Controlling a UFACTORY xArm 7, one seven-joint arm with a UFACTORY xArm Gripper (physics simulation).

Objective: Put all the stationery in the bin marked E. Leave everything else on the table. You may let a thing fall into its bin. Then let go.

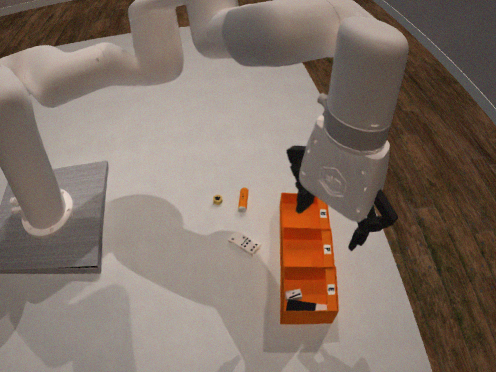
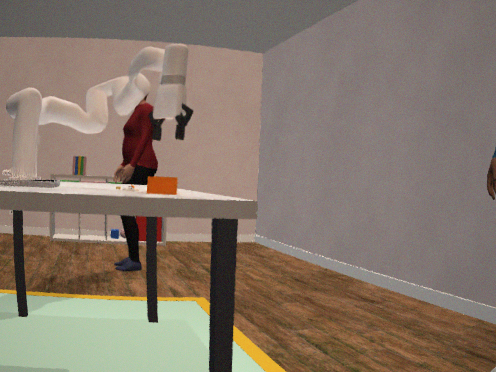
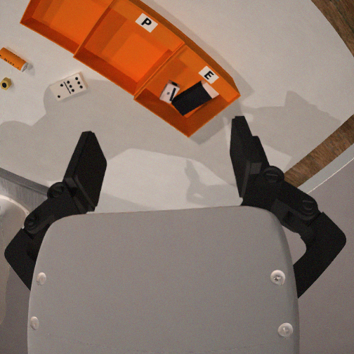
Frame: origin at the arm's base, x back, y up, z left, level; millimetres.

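Seen in the pictures: gripper, fingertip midpoint: (image 1: 330,225) (image 2: 167,139); arm's base, origin of the base link: (image 1: 48,214) (image 2: 24,180).
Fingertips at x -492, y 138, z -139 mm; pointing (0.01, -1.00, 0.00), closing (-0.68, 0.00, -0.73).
Pixels of each thing's top centre, then the offset from my fingertips to it. "spot": a spot on its surface instead.
- bin marked E, surface spot: (image 1: 307,318) spot: dx +18, dy -134, dz -76 mm
- black eraser with a white end, middle of its top: (image 1: 307,308) dx +15, dy -135, dz -57 mm
- pencil sharpener, middle of its top: (image 1: 293,293) dx +34, dy -136, dz -26 mm
- orange battery-like cylinder, middle of its top: (image 1: 243,197) dx +101, dy -140, dz +184 mm
- yellow nut, middle of its top: (image 1: 217,198) dx +147, dy -146, dz +189 mm
- white domino, middle of its top: (image 1: 244,241) dx +104, dy -148, dz +89 mm
- orange box, middle of its top: (image 1: 309,245) (image 2: 162,176) dx +4, dy -108, dz +49 mm
The bin marked E (image 1: 307,318) (image 3: 165,117) is the end compartment of an orange three-part box. In it lie a black eraser with a white end (image 1: 301,305) (image 3: 192,99) and, against it, a small white block with a dark slot, resembling a pencil sharpener (image 1: 293,294) (image 3: 170,92). My gripper (image 1: 327,229) (image 2: 169,138) (image 3: 163,139) is open and empty, high above the table near the box.
An orange battery-like cylinder (image 1: 243,200) (image 3: 13,59), a yellow nut (image 1: 218,203) (image 3: 7,79) and a white domino (image 1: 245,243) (image 3: 69,86) lie on the table beside the box. The compartment marked P (image 3: 135,42) adjoins E. The orange box (image 2: 162,185) stands near the table edge.
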